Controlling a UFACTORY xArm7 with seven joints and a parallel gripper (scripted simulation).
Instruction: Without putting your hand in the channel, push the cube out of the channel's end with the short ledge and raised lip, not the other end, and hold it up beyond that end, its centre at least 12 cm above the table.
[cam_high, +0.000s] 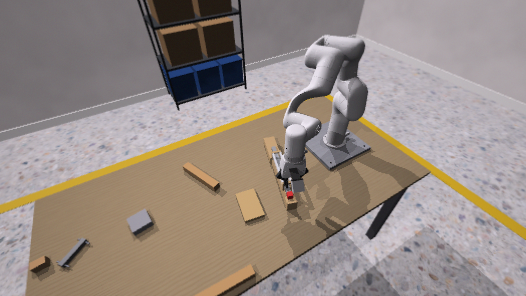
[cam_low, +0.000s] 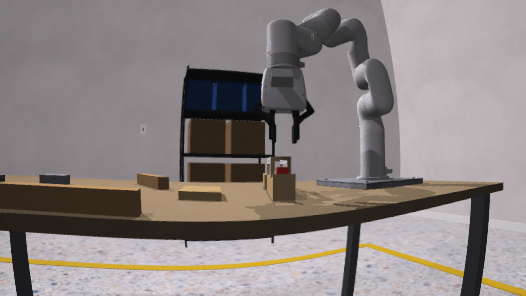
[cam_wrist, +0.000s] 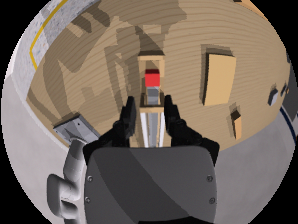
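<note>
Now: hand 10 mm short of the red cube, 10 mm to the right of it and 80 mm above it. From my hand the other things lie so: flat wooden slab 170 mm ahead, 70 mm to the right, 130 mm below; then long beam 410 mm ahead, 180 mm to the left, 120 mm below; then wooden channel 40 mm behind, 130 mm to the right, 80 mm below.
</note>
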